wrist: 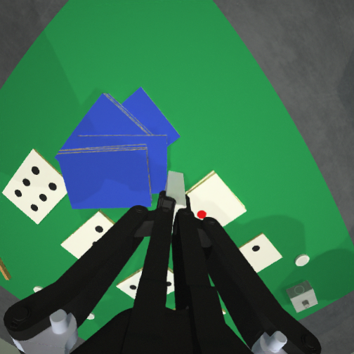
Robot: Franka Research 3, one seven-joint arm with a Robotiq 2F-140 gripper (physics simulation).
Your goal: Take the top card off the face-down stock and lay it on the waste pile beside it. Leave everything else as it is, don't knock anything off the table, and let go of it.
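The face-down stock shows as several blue cards (107, 180) left of centre in the wrist view, spread out of line and overlapping at different angles, with thin layered edges. One blue card (157, 112) sticks out at the far side of the spread. The waste pile (220, 197), white face-up cards with a red dot, lies right of the blue cards; its near left part is hidden by the gripper. My gripper (173, 182) is shut with no card between its fingers. Its tips show between the blue cards and the waste pile; their height above the table is hard to tell.
White cards with black dots (34, 186) (90, 234) (261, 252) lie left, near and right on the green table (200, 65). A white disc (302, 260) and a small grey-and-white block (302, 296) stand near the right edge. A wooden strip (4, 269) shows at far left.
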